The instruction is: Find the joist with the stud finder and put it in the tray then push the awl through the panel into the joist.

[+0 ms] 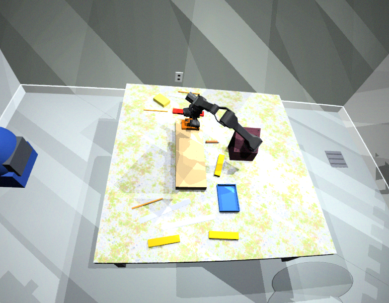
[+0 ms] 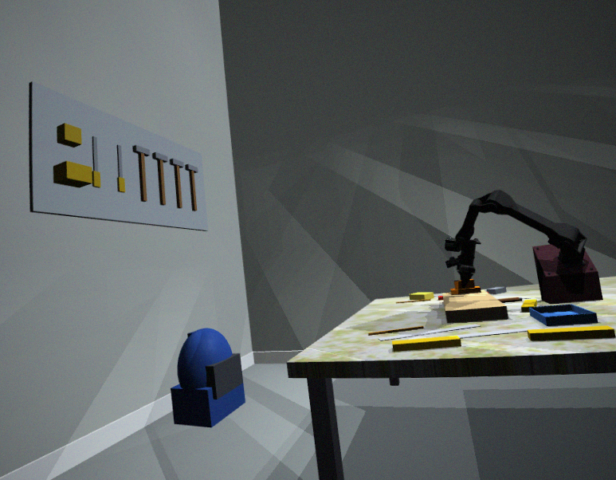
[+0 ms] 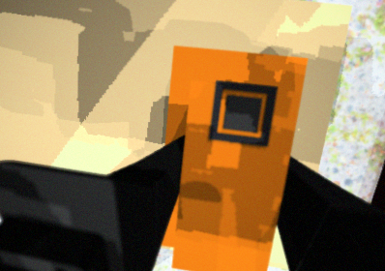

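My gripper tip is now 520 mm to the right of the blue tray, 180 mm past it and 50 mm above it. Also, from my gripper tip: square indicator light (30 mm above, 20 mm ahead); then red level (160 mm to the right, 50 mm below, 10 mm behind); then orange stud finder (20 mm above, 10 mm ahead).
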